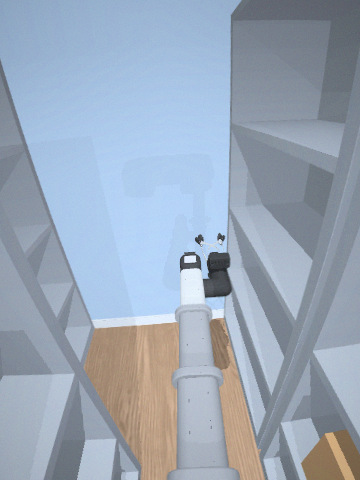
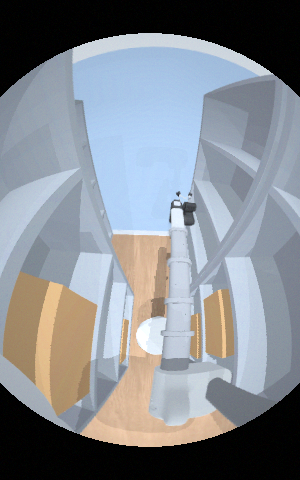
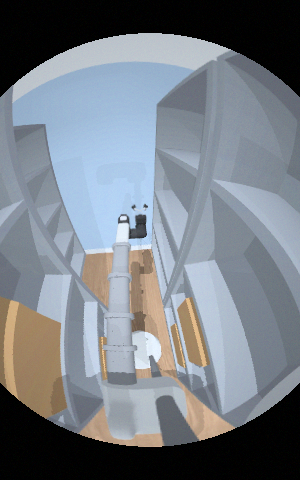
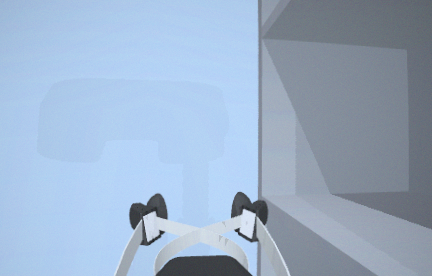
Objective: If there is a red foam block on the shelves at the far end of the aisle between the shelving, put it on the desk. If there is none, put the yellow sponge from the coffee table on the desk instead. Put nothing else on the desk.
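Seen in the pictures: gripper, between the fingertips: (image 1: 209,235) (image 2: 183,192) (image 3: 139,204) (image 4: 199,208); robot's base, origin of its link: (image 2: 156,334) (image 3: 140,348).
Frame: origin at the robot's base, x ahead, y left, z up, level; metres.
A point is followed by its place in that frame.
My gripper (image 1: 210,239) @(x 0.934, y -0.085, z 1.041 m) (image 2: 184,194) @(x 0.934, y -0.085, z 1.041 m) (image 3: 139,206) @(x 0.934, y -0.085, z 1.041 m) (image 4: 199,208) @(x 0.934, y -0.085, z 1.041 m) is open, with its fingertips apart and the blue wall behind them. It is at the end of the long extended arm (image 1: 195,345) @(x 0.359, y -0.001, z 1.155 m) (image 2: 178,280) @(x 0.236, y 0.005, z 1.158 m) (image 3: 119,295) @(x 0.235, y -0.007, z 1.158 m), near the far end of the aisle and close beside the right far shelves (image 1: 280,240) @(x 0.991, y -0.408, z 0.963 m) (image 2: 212,195) @(x 1.085, y -0.385, z 0.963 m) (image 3: 170,212) @(x 0.939, y -0.332, z 0.963 m) (image 4: 350,215) @(x 1.179, y -0.380, z 0.963 m). No red foam block shows on the visible parts of these shelves or of the left far shelves (image 1: 35,235) @(x 1.191, y 0.836, z 0.963 m) (image 3: 42,200) @(x 1.318, y 1.075, z 1.031 m). Their deeper parts are partly hidden by uprights and boards. The yellow sponge, coffee table and desk do not show.
Tall grey shelving stands close on both sides of the arm. Cardboard boxes (image 1: 332,457) @(x 0.273, y -0.331, z 0.759 m) (image 2: 75,325) (image 3: 192,332) @(x 0.102, y -0.340, z 0.742 m) stand on nearer shelves at both sides. The blue wall (image 1: 125,100) @(x 1.413, y 0.266, z 1.561 m) (image 4: 125,40) @(x 1.420, y 0.124, z 1.385 m) closes the aisle. The wooden floor (image 1: 145,380) @(x 0.923, y 0.339, z -0.028 m) runs between the shelves.
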